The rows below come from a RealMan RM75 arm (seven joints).
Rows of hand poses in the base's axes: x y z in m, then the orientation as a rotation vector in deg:
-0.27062 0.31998 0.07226 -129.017 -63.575 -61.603
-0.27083 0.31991 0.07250 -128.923 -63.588 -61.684
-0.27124 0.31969 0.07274 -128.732 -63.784 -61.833
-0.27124 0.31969 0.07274 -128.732 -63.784 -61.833
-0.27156 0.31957 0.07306 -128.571 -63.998 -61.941
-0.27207 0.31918 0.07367 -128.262 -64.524 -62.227
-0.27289 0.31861 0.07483 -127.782 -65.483 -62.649
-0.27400 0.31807 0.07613 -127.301 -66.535 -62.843
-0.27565 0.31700 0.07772 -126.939 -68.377 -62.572
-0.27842 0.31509 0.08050 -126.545 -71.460 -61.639
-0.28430 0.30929 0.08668 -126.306 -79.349 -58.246
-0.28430 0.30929 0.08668 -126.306 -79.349 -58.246
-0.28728 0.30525 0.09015 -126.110 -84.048 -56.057
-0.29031 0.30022 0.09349 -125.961 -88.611 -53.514
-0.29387 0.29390 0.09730 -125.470 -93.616 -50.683
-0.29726 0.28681 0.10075 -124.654 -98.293 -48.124
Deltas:
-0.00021 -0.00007 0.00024 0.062 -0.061 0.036
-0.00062 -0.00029 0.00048 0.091 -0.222 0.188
-0.00062 -0.00029 0.00048 0.091 -0.222 0.188
-0.00094 -0.00041 0.00080 0.088 -0.360 0.343
-0.00145 -0.00080 0.00141 0.016 -0.714 0.668
-0.00227 -0.00137 0.00257 -0.181 -1.290 1.239
-0.00338 -0.00191 0.00387 -0.437 -1.733 1.912
-0.00503 -0.00298 0.00546 -1.243 -2.077 2.982
-0.00780 -0.00489 0.00824 -2.778 -2.329 4.764
-0.01368 -0.01069 0.01442 -7.437 -2.372 8.999
-0.01368 -0.01069 0.01442 -7.437 -2.372 8.999
-0.01666 -0.01473 0.01789 -10.302 -2.362 11.479
-0.01969 -0.01976 0.02123 -13.222 -2.129 13.887
-0.02325 -0.02608 0.02504 -16.320 -1.919 16.630
-0.02664 -0.03317 0.02849 -19.086 -1.850 19.285

